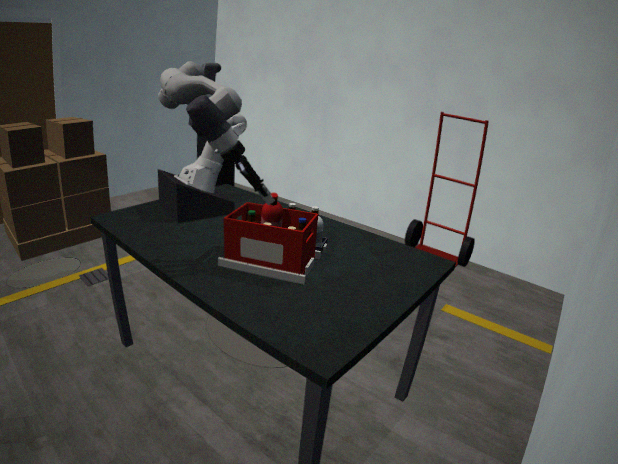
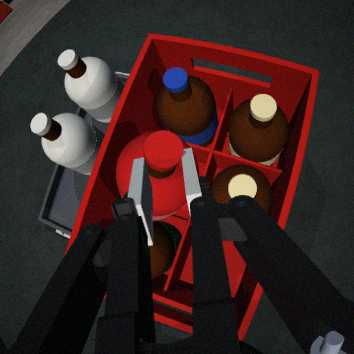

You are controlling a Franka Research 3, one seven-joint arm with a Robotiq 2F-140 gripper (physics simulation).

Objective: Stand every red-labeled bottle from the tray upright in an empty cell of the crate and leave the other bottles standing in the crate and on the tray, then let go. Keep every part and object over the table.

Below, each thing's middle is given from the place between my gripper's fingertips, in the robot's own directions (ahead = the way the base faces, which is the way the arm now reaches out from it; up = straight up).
Now: the red-labeled bottle (image 2: 162,150) 1 cm behind my hand, 2 cm to the left of it and 6 cm below it. Also, from my hand: blue-capped bottle (image 2: 185,104): 8 cm ahead, 7 cm to the left, 14 cm below; then green-capped bottle (image 2: 165,236): 9 cm behind, 14 cm below.
